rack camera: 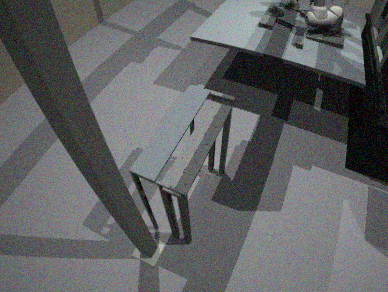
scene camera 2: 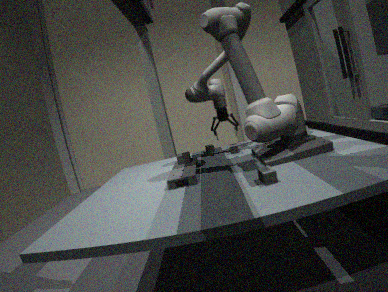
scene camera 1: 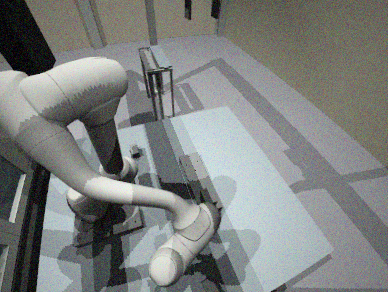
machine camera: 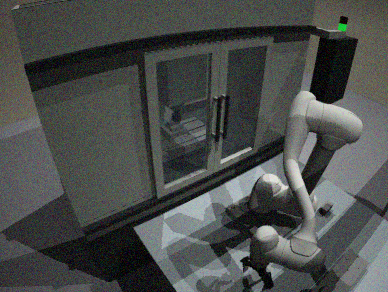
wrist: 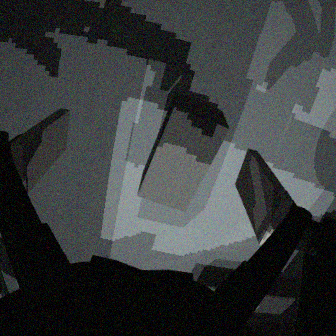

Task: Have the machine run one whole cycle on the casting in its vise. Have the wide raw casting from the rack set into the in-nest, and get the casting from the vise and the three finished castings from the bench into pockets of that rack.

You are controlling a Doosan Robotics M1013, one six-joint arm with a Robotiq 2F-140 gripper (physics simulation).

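Pixels of known places: gripper, between the fingertips: point(rack camera: 303, 6) point(scene camera 2: 227, 138) point(machine camera: 254, 280) point(wrist: 154, 147); arm's base, origin of its link: point(rack camera: 331, 32) point(scene camera 2: 295, 141) point(scene camera 1: 97, 211) point(machine camera: 258, 209).
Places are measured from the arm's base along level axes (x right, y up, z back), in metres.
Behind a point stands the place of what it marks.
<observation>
My gripper point(scene camera 2: 226, 131) {x 0.433, y 0.051, z -0.289 m} point(wrist: 154, 147) {x 0.433, y 0.051, z -0.289 m} is open and empty, fingers wide, above the bench. In the wrist view a block-shaped casting point(wrist: 175, 177) {x 0.380, y 0.003, z -0.270 m} lies below, between the spread fingertips. In scene camera 2, small castings point(scene camera 2: 209, 149) {x 0.588, y -0.019, z -0.406 m} point(scene camera 2: 234, 149) {x 0.345, y -0.020, z -0.277 m} stand beyond the slab, and another point(scene camera 2: 267, 176) {x -0.402, y -0.011, z -0.356 m} stands nearer the camera. A long dark slab point(scene camera 2: 183, 180) {x -0.120, y -0.008, z -0.665 m} point(rack camera: 268, 21) {x -0.046, y 0.002, z -0.654 m}, seemingly the rack, carries a block point(scene camera 2: 185, 157) {x 0.187, y 0.038, z -0.616 m} at its far part. The machine's doors point(machine camera: 182, 115) {x 0.173, y 0.518, z 0.508 m} are shut; through the glass a dark vise with a part point(machine camera: 175, 117) shows dimly. Pockets and the in-nest are not clearly visible.
A narrow metal stand point(scene camera 1: 172, 92) {x -1.329, y -0.309, z -1.092 m} point(rack camera: 207, 145) {x -1.733, y 0.003, z -0.882 m} with a dotted strip stands on the floor beyond the bench point(scene camera 1: 235, 165) {x 0.111, y -0.047, z -0.959 m}. The robot's base plate point(scene camera 2: 300, 151) {x -0.184, y -0.012, z -0.076 m} is on the bench beside the machine. A signal lamp point(machine camera: 342, 27) {x -1.284, y 1.004, z 0.150 m} glows green. A thick post point(rack camera: 82, 130) {x -2.236, y 0.621, z -1.148 m} rises beside the stand.
</observation>
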